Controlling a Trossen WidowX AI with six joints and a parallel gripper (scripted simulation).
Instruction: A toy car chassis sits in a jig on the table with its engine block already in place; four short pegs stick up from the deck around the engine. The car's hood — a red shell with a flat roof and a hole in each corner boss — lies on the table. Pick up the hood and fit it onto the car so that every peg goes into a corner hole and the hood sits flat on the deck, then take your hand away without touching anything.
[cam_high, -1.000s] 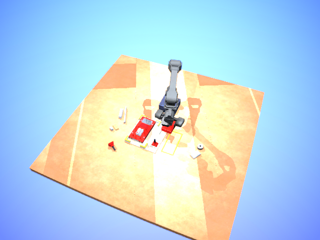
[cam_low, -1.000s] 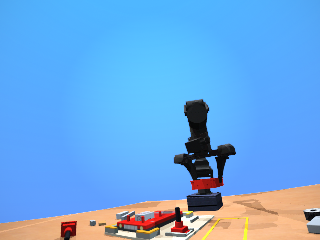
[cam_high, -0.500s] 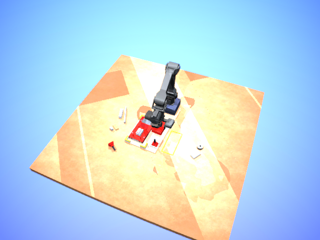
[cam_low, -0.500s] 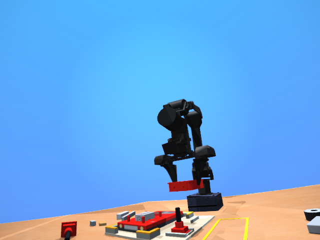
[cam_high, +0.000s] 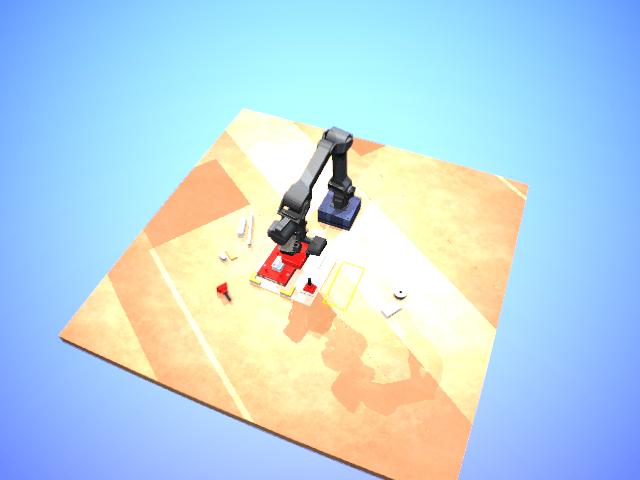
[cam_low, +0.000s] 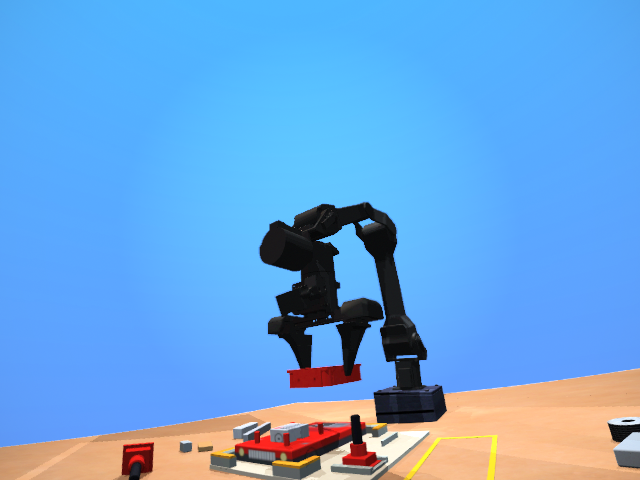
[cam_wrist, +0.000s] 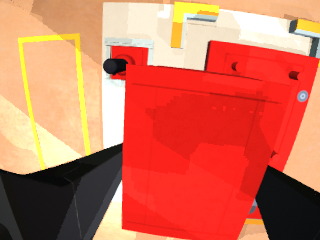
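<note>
My gripper tip is now 8 cm above the grey engine block, 6 cm to the left of it and 1 cm short of it. Also, from my gripper tip: red hood 1 cm above; then jig 10 cm below, 3 cm to the right, 2 cm behind; then black wheel 35 cm to the left, 10 cm below, 3 cm behind.
</note>
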